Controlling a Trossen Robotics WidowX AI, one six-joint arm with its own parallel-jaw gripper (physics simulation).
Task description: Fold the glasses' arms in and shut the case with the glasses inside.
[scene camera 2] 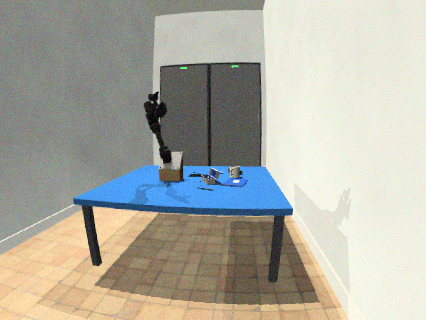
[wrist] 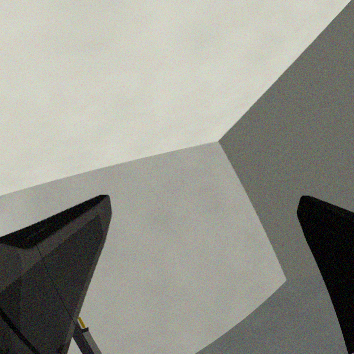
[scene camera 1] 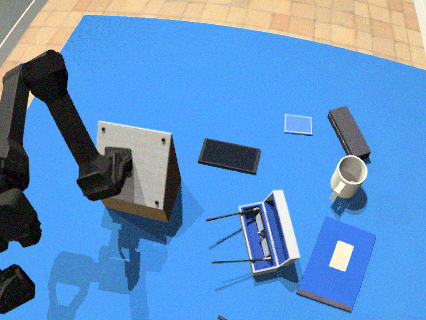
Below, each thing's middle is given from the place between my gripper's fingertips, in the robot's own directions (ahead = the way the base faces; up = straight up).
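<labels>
Positions counted from my hand: glasses case (scene camera 1: 276, 219), 310 mm to the left, 300 mm ahead, 560 mm below; white mug (scene camera 1: 351, 172), 470 mm to the left, 490 mm ahead, 560 mm below; black tablet (scene camera 1: 218, 153), far to the left, a good way ahead, far below; blue notebook (scene camera 1: 334, 273), far to the left, far ahead, far below.
</labels>
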